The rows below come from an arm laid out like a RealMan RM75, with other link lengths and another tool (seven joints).
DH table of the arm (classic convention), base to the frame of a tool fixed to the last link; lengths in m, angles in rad. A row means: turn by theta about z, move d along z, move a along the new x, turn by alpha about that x. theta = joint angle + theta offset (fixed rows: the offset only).
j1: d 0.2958, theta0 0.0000, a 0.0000, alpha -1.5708
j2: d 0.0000, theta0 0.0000, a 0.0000, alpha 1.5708
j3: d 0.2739, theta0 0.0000, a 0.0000, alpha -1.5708
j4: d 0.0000, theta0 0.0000, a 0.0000, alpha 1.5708
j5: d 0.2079, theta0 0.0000, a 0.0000, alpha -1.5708
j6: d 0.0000, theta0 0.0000, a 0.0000, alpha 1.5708
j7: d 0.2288, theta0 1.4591, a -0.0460, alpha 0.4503
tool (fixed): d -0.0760, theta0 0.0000, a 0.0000, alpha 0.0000
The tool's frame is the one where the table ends.
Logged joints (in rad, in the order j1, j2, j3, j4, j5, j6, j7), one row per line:
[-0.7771, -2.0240, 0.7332, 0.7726, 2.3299, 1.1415, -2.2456]
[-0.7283, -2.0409, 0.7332, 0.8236, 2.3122, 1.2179, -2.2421]
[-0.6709, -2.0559, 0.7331, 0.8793, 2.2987, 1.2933, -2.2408]
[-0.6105, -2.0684, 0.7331, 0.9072, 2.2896, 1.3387, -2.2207]
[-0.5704, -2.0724, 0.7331, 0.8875, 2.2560, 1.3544, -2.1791]
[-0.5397, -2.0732, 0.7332, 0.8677, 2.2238, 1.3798, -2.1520]
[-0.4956, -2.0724, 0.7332, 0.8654, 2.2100, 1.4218, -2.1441]
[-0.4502, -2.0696, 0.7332, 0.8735, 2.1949, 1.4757, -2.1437]
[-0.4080, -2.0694, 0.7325, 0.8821, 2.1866, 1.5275, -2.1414]
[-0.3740, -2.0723, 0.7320, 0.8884, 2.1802, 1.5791, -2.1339]
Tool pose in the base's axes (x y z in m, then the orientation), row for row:
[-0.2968, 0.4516, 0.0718, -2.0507, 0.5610, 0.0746]
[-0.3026, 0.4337, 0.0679, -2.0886, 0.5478, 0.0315]
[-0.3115, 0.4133, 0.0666, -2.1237, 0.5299, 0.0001]
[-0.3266, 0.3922, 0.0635, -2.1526, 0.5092, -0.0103]
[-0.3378, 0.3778, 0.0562, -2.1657, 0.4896, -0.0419]
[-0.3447, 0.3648, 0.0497, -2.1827, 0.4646, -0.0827]
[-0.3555, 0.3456, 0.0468, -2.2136, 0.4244, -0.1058]
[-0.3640, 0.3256, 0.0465, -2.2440, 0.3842, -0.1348]
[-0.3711, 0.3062, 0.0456, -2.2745, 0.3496, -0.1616]
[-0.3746, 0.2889, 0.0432, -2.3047, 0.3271, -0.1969]
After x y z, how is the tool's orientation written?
As a rotation vector, in radians.
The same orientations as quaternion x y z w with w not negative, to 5 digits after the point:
[-0.84265, 0.23052, 0.03065, 0.48566]
[-0.85289, 0.22370, 0.01286, 0.47156]
[-0.86222, 0.21514, 0.00004, 0.45857]
[-0.86990, 0.20578, -0.00416, 0.44823]
[-0.87366, 0.19751, -0.01690, 0.44433]
[-0.87831, 0.18695, -0.03328, 0.43877]
[-0.88650, 0.16996, -0.04237, 0.42829]
[-0.89417, 0.15309, -0.05371, 0.41730]
[-0.90133, 0.13854, -0.06404, 0.40535]
[-0.90762, 0.12882, -0.07754, 0.39194]

